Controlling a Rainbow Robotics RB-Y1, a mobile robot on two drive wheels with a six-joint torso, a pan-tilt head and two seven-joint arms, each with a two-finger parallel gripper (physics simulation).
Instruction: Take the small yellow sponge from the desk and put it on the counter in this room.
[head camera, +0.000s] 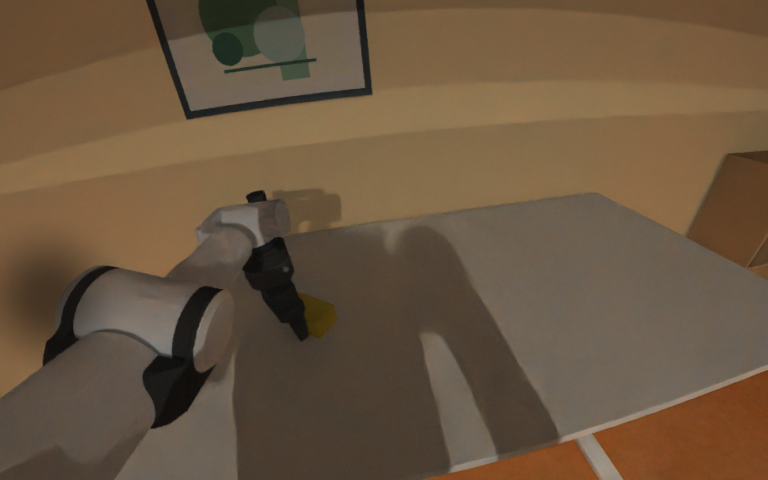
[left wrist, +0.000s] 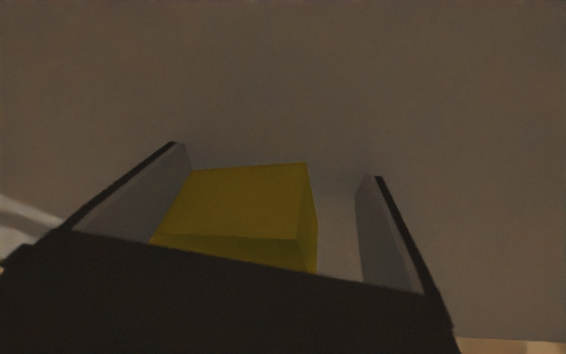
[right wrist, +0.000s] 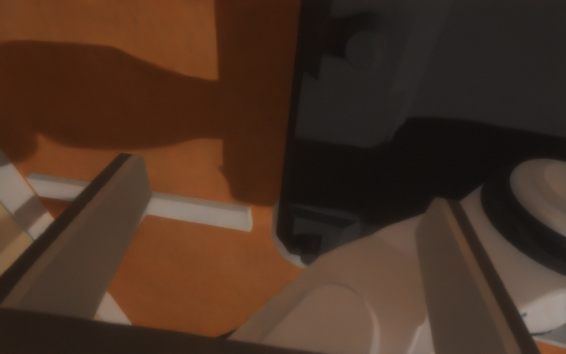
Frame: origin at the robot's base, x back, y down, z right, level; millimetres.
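Seen in the pictures: left gripper, fingertip midpoint: (head camera: 292, 325) (left wrist: 273, 171); right gripper, fingertip midpoint: (right wrist: 285, 194).
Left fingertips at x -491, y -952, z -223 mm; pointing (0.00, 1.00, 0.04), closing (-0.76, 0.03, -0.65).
Note:
A point is followed by its place in that frame.
The small yellow sponge (head camera: 321, 316) {x -468, y -995, z -145 mm} (left wrist: 245, 202) {x -484, y -978, z -218 mm} lies on the grey desk (head camera: 566, 294) {x -508, y -951, z 409 mm} (left wrist: 280, 75) {x -457, y -950, z -260 mm}. My left gripper (head camera: 303, 338) (left wrist: 273, 171) {x -491, y -953, z -223 mm} is open, with its fingers low at the desk top. In the left wrist view the sponge is between the two fingers, close to the finger at the left and with a gap to the finger at the right. The gripper's body hides part of the sponge in both views. My right gripper (right wrist: 285, 194) {x -24, y -479, z 210 mm} is open and empty, above the floor beside the robot's base. The counter does not show.
A wall with a framed picture (head camera: 365, 50) {x -964, y -1484, z -10 mm} rises behind the desk. A brown box-like object (head camera: 730, 206) {x -1028, y -844, z 1596 mm} stands past the desk's far right side. The orange floor (head camera: 696, 430) {x -482, y 0, z 1335 mm} (right wrist: 190, 280) {x -410, y 0, z -878 mm} shows past the near edge, with a white bar (head camera: 600, 457) (right wrist: 200, 210). The dark robot base (right wrist: 340, 175) {x 14, y -191, z -29 mm} is beneath the right gripper.

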